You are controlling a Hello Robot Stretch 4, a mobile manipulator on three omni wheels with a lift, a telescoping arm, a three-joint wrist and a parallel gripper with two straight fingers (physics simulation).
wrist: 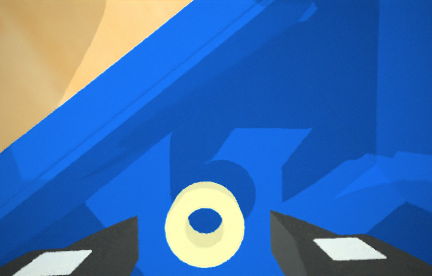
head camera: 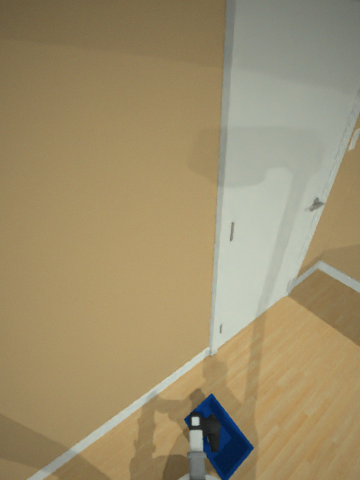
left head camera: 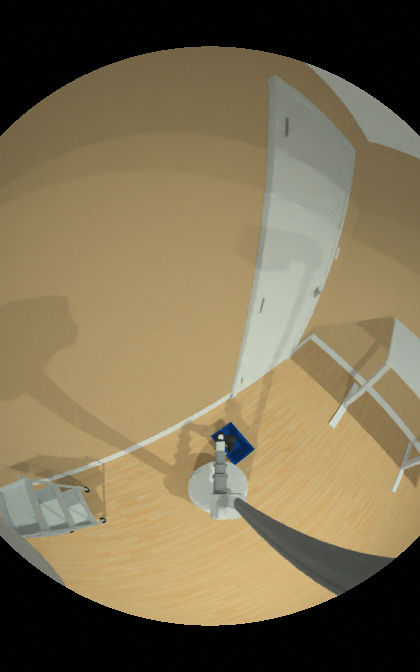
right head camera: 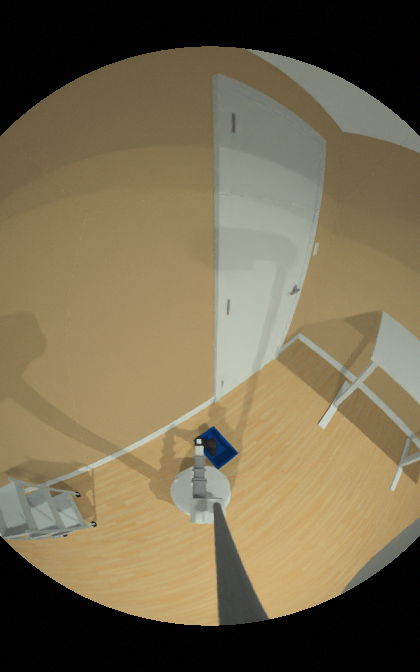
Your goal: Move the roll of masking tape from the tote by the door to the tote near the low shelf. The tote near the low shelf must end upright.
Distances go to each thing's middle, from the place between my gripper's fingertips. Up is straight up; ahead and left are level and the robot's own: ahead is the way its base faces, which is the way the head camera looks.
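From what I can see, my gripper's 20 mm above the roll of masking tape [wrist: 187, 244].
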